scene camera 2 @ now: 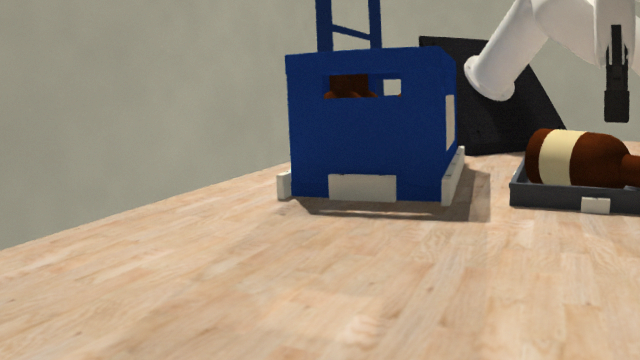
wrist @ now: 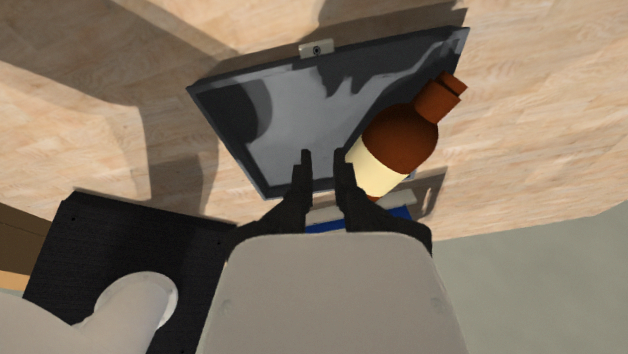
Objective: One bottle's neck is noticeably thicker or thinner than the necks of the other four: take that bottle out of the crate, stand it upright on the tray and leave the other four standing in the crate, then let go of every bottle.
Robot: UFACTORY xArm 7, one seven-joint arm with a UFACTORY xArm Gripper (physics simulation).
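Frame: origin at the arm's base, x ahead, y left, z up, level; millimetres.
Where they show: gripper, fingertip midpoint: [scene camera 2: 616, 122] [wrist: 322, 160]; arm's base, origin of the base link: [scene camera 2: 488, 79] [wrist: 140, 302].
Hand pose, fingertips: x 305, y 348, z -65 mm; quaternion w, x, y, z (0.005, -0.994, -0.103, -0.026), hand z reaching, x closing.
Note:
Things, the pixels of their top centre, and the offset from my fingertips.
- brown bottle, middle of its top: [wrist: 407, 166] [scene camera 2: 595, 132] dx +90, dy -5, dz -8 mm
- dark grey tray, middle of its top: [wrist: 330, 145] [scene camera 2: 589, 168] dx +20, dy -29, dz -61 mm
- blue crate, middle of its top: [scene camera 2: 384, 57] [wrist: 358, 308] dx +120, dy -296, dz +88 mm
A brown bottle [scene camera 2: 597, 160] [wrist: 400, 140] with a cream label lies on its side on the dark grey tray [scene camera 2: 545, 196] [wrist: 300, 115], along one edge. Its neck points right in the scene view, towards the upper right in the wrist view. The blue crate [scene camera 2: 370, 135] [wrist: 326, 226] stands left of the tray in the scene view. Brown bottle parts [scene camera 2: 348, 85] show through its handle opening; their necks and number are hidden. My gripper [scene camera 2: 616, 112] [wrist: 322, 160] is slightly open and empty, above the tray and beside the lying bottle, apart from it.
Pale blocks [scene camera 2: 452, 176] [wrist: 400, 199] border the crate. A pale block [scene camera 2: 595, 205] [wrist: 316, 49] sits against the tray. Blue uprights [scene camera 2: 324, 25] rise above the crate. The black base plate [scene camera 2: 492, 120] [wrist: 135, 240] lies behind the crate and tray in the scene view.

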